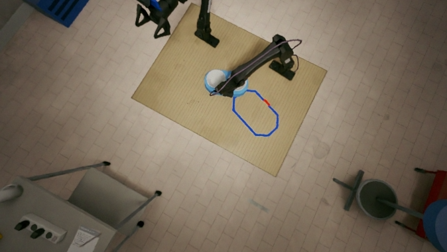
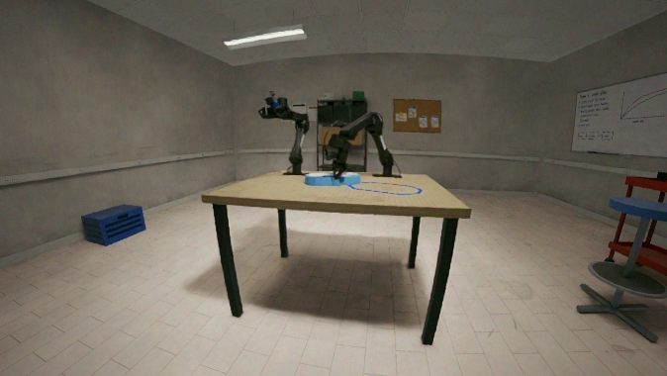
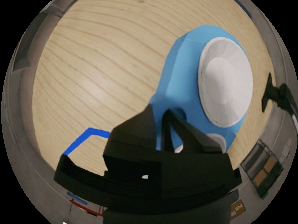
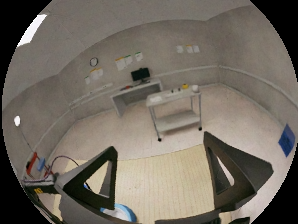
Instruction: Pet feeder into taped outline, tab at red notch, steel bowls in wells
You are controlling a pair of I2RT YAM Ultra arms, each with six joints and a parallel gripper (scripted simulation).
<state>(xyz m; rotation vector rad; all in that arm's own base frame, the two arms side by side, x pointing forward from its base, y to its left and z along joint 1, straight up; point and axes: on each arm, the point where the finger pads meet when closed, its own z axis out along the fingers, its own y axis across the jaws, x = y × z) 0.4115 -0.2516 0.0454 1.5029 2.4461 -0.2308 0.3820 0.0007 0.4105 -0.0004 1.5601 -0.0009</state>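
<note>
My left gripper is now 80 mm past the light blue pet feeder, 20 mm to the left of it and 20 mm above it.
</note>
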